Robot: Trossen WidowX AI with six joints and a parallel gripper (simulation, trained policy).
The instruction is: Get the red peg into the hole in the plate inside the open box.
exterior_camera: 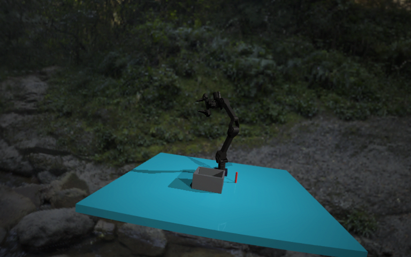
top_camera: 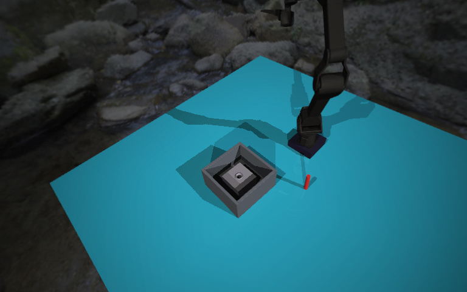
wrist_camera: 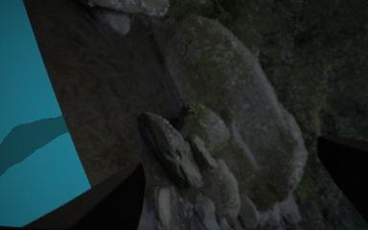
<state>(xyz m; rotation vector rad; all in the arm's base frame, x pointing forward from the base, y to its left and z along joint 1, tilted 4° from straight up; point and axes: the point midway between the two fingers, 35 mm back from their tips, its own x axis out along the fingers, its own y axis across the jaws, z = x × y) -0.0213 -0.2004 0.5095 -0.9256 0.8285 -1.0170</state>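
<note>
The red peg lies 48 cm below my gripper tip, 36 cm to the left of it and 20 cm ahead of it. Round my gripper tip: dark grey box (50 cm below, 34 cm ahead, 16 cm to the left); grey plate (48 cm below, 34 cm ahead, 16 cm to the left).
</note>
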